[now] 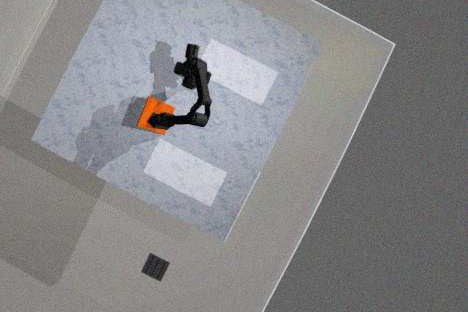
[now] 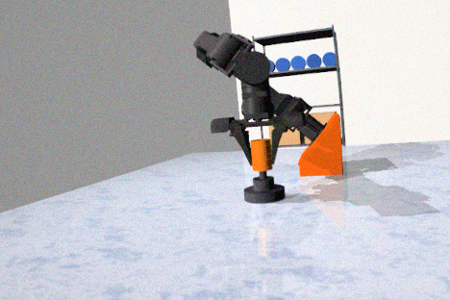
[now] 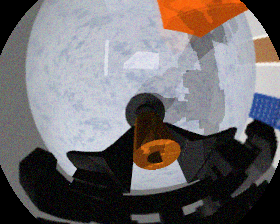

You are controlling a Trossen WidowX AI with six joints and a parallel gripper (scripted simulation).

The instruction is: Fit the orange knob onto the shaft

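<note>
The orange knob is 2 cm above my gripper tip. Also, from my gripper tip: dark round pedestal (4 cm below).
</note>
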